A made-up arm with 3 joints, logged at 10 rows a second.
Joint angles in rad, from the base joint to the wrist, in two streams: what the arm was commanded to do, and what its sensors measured. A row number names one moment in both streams.
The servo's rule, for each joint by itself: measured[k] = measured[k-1] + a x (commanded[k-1-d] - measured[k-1]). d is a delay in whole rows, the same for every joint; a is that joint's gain. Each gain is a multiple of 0.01, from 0.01 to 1. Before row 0 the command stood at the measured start. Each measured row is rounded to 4 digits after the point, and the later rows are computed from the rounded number. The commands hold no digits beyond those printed.
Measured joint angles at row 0: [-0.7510, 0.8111, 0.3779]
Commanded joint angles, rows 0 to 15: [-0.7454, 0.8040, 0.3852]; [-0.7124, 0.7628, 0.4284]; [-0.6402, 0.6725, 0.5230]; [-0.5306, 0.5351, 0.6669]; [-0.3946, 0.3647, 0.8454]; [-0.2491, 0.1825, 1.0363]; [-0.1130, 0.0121, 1.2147]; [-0.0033, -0.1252, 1.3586]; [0.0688, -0.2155, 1.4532]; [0.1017, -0.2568, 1.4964]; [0.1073, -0.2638, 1.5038]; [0.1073, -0.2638, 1.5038]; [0.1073, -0.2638, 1.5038]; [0.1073, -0.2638, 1.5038]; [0.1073, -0.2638, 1.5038]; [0.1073, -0.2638, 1.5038]
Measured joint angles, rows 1 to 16: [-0.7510, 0.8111, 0.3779]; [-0.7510, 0.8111, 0.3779]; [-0.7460, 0.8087, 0.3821]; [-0.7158, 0.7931, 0.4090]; [-0.6478, 0.7521, 0.4751]; [-0.5423, 0.6783, 0.5863]; [-0.4094, 0.5717, 0.7366]; [-0.2651, 0.4394, 0.9104]; [-0.1282, 0.2941, 1.0869]; [-0.0158, 0.1515, 1.2445]; [0.0603, 0.0267, 1.3655]; [0.0976, -0.0697, 1.4414]; [0.1063, -0.1357, 1.4776]; [0.1072, -0.1793, 1.4928]; [0.1073, -0.2080, 1.4992]; [0.1073, -0.2270, 1.5019]
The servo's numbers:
d 2
a 0.90 0.34 0.58

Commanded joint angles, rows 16 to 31: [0.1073, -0.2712, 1.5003]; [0.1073, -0.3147, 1.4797]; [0.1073, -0.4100, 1.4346]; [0.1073, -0.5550, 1.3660]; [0.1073, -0.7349, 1.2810]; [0.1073, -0.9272, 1.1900]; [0.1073, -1.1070, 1.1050]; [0.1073, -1.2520, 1.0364]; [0.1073, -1.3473, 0.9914]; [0.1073, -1.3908, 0.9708]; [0.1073, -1.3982, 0.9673]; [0.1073, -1.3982, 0.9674]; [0.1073, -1.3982, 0.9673]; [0.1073, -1.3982, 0.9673]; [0.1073, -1.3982, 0.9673]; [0.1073, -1.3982, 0.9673]
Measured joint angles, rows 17 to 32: [0.1073, -0.2395, 1.5030]; [0.1073, -0.2478, 1.5035]; [0.1073, -0.2558, 1.5016]; [0.1073, -0.2758, 1.4889]; [0.1073, -0.3214, 1.4574]; [0.1073, -0.4008, 1.4044]; [0.1073, -0.5144, 1.3328]; [0.1073, -0.6548, 1.2500]; [0.1073, -0.8085, 1.1659]; [0.1073, -0.9593, 1.0908]; [0.1073, -1.0912, 1.0331]; [0.1073, -1.1931, 0.9970]; [0.1073, -1.2628, 0.9798]; [0.1073, -1.3088, 0.9726]; [0.1073, -1.3392, 0.9695]; [0.1073, -1.3593, 0.9682]
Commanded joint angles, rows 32 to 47: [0.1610, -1.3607, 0.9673]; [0.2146, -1.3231, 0.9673]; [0.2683, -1.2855, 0.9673]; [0.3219, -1.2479, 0.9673]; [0.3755, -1.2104, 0.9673]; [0.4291, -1.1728, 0.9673]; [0.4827, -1.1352, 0.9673]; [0.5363, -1.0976, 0.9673]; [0.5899, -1.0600, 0.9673]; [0.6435, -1.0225, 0.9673]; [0.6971, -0.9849, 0.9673]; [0.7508, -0.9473, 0.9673]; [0.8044, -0.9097, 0.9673]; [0.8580, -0.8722, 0.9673]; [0.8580, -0.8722, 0.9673]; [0.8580, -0.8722, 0.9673]
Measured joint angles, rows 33 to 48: [0.1073, -1.3725, 0.9677]; [0.1073, -1.3812, 0.9675]; [0.1556, -1.3742, 0.9674]; [0.2087, -1.3568, 0.9673]; [0.2623, -1.3326, 0.9673]; [0.3159, -1.3038, 0.9673]; [0.3695, -1.2720, 0.9673]; [0.4231, -1.2383, 0.9673]; [0.4767, -1.2032, 0.9673]; [0.5303, -1.1673, 0.9673]; [0.5839, -1.1308, 0.9673]; [0.6375, -1.0940, 0.9673]; [0.6911, -1.0569, 0.9673]; [0.7448, -1.0196, 0.9673]; [0.7984, -0.9822, 0.9673]; [0.8520, -0.9448, 0.9673]
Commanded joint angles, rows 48 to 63: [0.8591, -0.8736, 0.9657]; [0.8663, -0.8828, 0.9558]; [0.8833, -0.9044, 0.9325]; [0.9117, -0.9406, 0.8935]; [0.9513, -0.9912, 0.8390]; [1.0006, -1.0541, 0.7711]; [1.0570, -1.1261, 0.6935]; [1.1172, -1.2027, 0.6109]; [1.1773, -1.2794, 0.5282]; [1.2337, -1.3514, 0.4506]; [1.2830, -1.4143, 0.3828]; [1.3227, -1.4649, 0.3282]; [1.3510, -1.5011, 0.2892]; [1.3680, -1.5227, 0.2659]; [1.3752, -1.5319, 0.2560]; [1.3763, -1.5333, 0.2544]
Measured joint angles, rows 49 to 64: [0.8574, -0.9201, 0.9673]; [0.8579, -0.9038, 0.9673]; [0.8590, -0.8935, 0.9664]; [0.8656, -0.8899, 0.9603]; [0.8815, -0.8948, 0.9442]; [0.9087, -0.9104, 0.9148]; [0.9470, -0.9379, 0.8708]; [0.9952, -0.9774, 0.8130]; [1.0508, -1.0280, 0.7437]; [1.1106, -1.0874, 0.6667]; [1.1706, -1.1527, 0.5864]; [1.2274, -1.2203, 0.5076]; [1.2774, -1.2863, 0.4352]; [1.3182, -1.3470, 0.3731]; [1.3477, -1.3994, 0.3244]; [1.3660, -1.4413, 0.2905]
